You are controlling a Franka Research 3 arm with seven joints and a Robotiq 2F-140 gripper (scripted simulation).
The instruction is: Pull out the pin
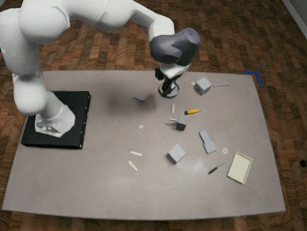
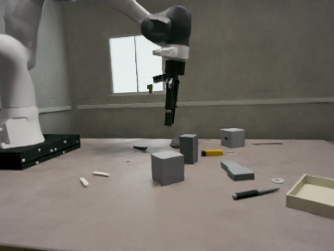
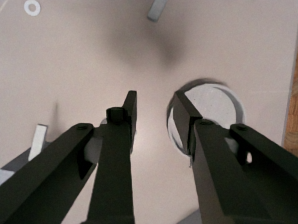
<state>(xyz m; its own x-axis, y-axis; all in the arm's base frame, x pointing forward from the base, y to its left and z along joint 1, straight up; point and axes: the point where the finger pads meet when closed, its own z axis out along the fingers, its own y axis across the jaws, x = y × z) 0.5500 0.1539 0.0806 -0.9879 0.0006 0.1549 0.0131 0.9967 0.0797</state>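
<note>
Now: hand 9 cm short of the dark grey block, 15 cm to the left of it and 9 cm above it. The rest, counted from my hand: round dish (4 cm ahead, 9 cm to the left, 13 cm below); then cream tray (40 cm ahead, 39 cm to the right, 13 cm below).
</note>
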